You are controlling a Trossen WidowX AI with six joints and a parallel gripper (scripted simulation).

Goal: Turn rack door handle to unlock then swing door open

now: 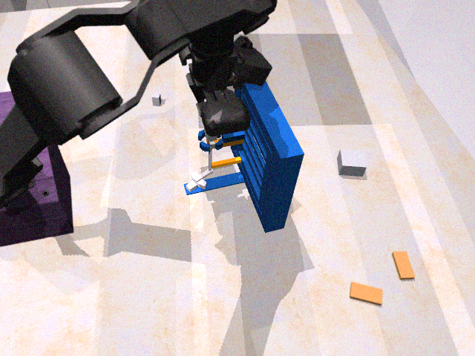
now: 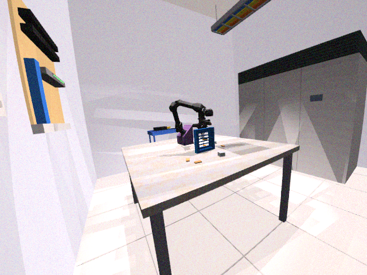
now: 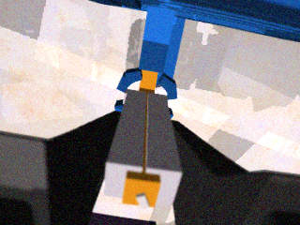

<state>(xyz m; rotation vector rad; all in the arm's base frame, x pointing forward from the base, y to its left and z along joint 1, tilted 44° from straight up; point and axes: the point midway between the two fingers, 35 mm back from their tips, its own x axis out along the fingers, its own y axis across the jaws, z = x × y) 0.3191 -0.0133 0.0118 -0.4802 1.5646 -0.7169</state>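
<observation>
My gripper tip is 1 cm past the upright handle and 3 cm above it. Also, from my gripper tip: small grey cube: 4 cm behind, 22 cm to the left, 13 cm below.
</observation>
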